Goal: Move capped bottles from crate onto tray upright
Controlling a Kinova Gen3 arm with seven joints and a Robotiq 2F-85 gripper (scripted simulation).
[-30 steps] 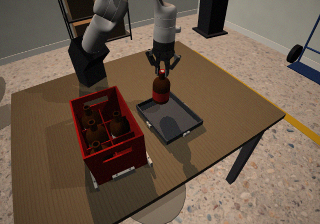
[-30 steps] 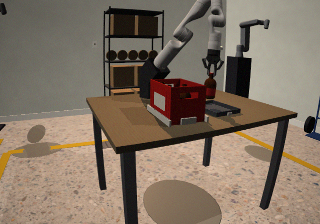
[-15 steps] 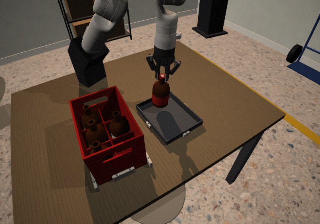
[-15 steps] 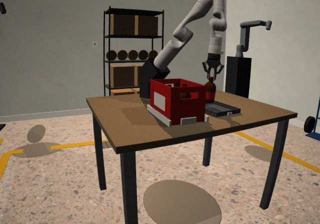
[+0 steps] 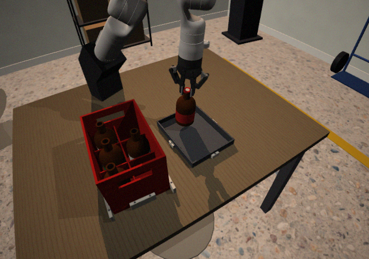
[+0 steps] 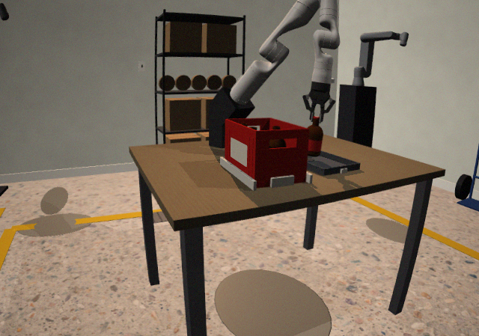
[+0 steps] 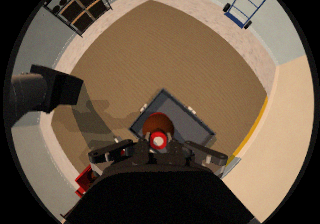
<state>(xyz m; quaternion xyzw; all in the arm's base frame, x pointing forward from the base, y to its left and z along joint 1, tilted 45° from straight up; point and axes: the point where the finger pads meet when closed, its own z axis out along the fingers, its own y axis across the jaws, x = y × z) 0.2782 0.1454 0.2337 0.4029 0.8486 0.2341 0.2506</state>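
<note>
The glass bottle lies 70 mm below my hand and 10 mm behind it. Also, from my hand: red crate 270 mm to the right, 100 mm below, 90 mm ahead; dark grey tray 170 mm below, 50 mm ahead.
</note>
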